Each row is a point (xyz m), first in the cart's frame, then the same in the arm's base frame.
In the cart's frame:
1: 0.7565 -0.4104 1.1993
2: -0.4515 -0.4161 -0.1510
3: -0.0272 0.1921 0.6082
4: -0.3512 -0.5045 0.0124
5: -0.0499 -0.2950 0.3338
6: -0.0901 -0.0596 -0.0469
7: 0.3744 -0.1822 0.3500
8: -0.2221 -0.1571 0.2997
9: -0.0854 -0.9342 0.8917
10: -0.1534 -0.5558 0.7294
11: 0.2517 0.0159 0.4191
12: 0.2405 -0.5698 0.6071
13: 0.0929 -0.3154 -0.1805
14: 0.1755 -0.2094 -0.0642
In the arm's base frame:
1: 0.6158 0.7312 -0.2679
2: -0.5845 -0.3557 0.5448
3: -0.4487 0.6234 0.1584
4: -0.3900 -0.2796 0.5139
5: -0.2531 0.1073 0.2501
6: -0.6581 -0.0489 0.1337
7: -0.1739 0.1959 -0.1729
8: -0.4366 0.1625 0.3646
9: 0.5237 0.1538 0.5899
10: 0.1273 0.2573 0.5109
11: -0.3253 0.3702 -0.0971
12: 0.2103 0.1583 0.1190
13: -0.4790 -0.3087 0.0026
14: -0.4613 -0.1506 -0.0766

